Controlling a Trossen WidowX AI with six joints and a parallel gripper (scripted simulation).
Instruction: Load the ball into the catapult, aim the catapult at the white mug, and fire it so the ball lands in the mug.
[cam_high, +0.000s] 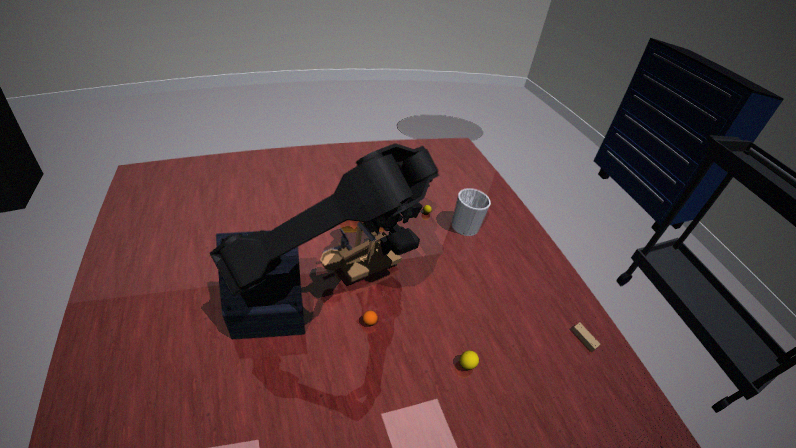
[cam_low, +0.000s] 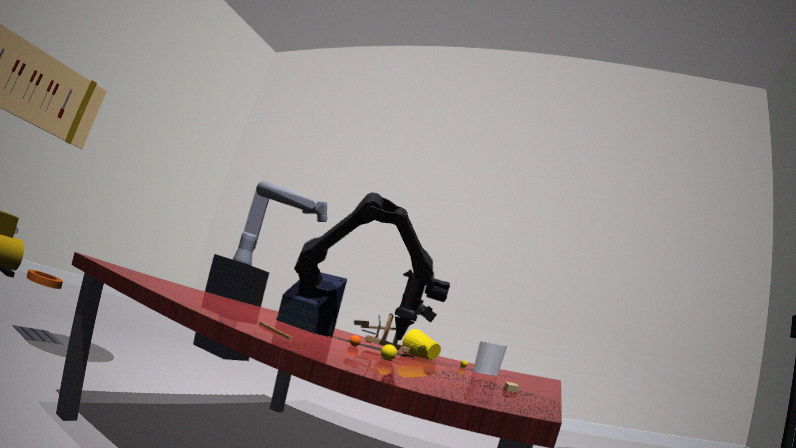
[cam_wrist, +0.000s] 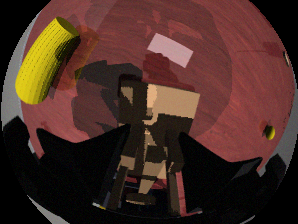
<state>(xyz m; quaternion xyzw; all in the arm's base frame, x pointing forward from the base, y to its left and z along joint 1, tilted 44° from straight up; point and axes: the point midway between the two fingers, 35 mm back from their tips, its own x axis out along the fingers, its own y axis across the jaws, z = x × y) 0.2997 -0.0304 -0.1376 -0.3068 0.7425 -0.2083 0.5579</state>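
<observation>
My gripper tip is 80 mm past the orange ball, 160 mm to the left of it and 30 mm above it. The rest, counted from my gripper tip: white mug: 290 mm ahead, 60 mm to the left, 20 mm below; wooden catapult: 70 mm behind, 20 mm above; small yellow ball: 200 mm ahead, 140 mm to the left, 30 mm below.
</observation>
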